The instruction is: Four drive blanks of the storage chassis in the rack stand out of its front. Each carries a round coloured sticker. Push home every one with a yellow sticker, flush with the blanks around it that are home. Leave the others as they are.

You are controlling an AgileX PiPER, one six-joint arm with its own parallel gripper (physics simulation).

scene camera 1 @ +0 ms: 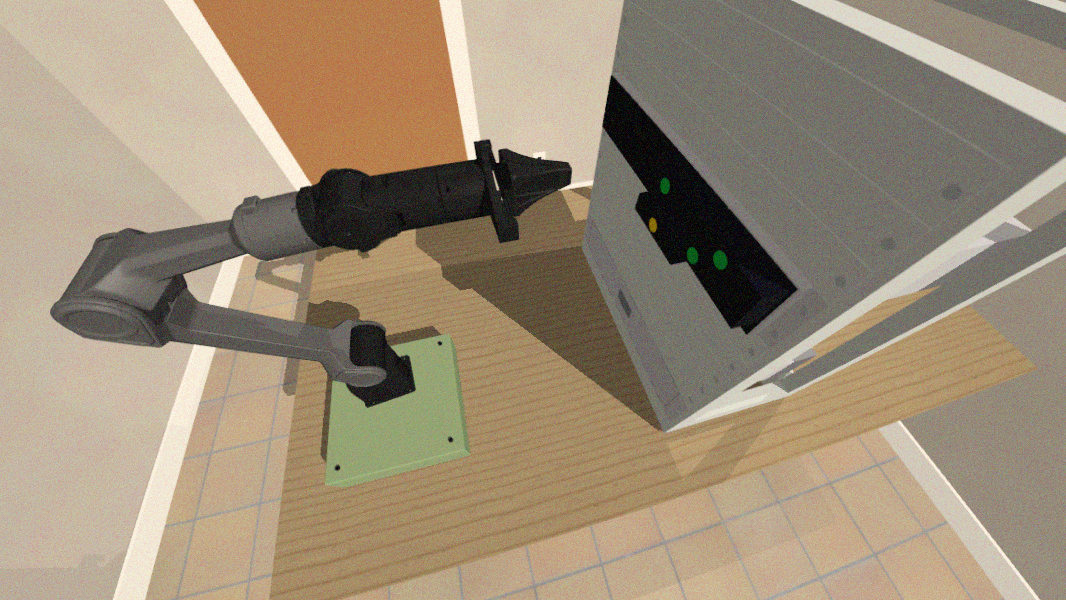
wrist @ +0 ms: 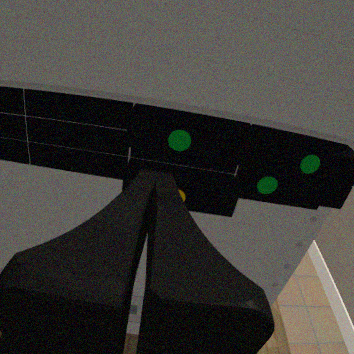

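Note:
The black front of the storage chassis (scene camera 1: 631,134) (wrist: 75,130) sits in the grey rack. The drive blank with the yellow sticker (scene camera 1: 652,224) (wrist: 182,195) stands out at the lower edge of the row. The sticker is partly hidden by a finger in the wrist view. A blank with a green sticker (scene camera 1: 664,185) (wrist: 179,140) is above it. Two more green stickers, a lower one (scene camera 1: 692,255) (wrist: 267,185) and an upper one (scene camera 1: 719,259) (wrist: 310,164), are to the right. My gripper (scene camera 1: 570,172) (wrist: 153,191) is shut and empty, its tips in front of the rack and apart from it in the scene view.
The grey rack (scene camera 1: 805,141) (wrist: 70,210) stands on the wooden table top (scene camera 1: 537,477). The arm's base is on a green plate (scene camera 1: 417,439) at the left of the rack. An orange door (scene camera 1: 350,81) and pale walls are behind the arm.

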